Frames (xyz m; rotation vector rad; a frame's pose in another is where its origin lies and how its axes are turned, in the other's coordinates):
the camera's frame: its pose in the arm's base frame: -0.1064 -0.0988 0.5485 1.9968 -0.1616 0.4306
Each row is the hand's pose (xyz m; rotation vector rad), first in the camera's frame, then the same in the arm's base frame.
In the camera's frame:
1: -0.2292 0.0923 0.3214 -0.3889 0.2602 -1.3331
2: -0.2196 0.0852 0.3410 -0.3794 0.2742 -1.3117
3: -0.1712 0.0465 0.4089 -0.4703 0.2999 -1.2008
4: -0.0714 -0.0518 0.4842 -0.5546 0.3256 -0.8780
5: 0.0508 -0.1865 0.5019 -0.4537 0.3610 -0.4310
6: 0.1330 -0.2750 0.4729 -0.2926 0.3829 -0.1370
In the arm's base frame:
1: -0.2727 -0.4433 0.4143 1.2671 1.1051 -0.2127
2: -0.2572 -0.4568 0.4041 1.2804 1.0983 -0.1870
3: -0.1853 -0.4962 0.3626 1.2378 0.9890 -0.1041
4: -0.0462 -0.5114 0.2870 1.2583 0.7064 0.1046
5: 0.1113 -0.4572 0.2118 1.4279 0.3634 0.4211
6: 0.2073 -0.3854 0.1792 1.5957 0.1445 0.6517

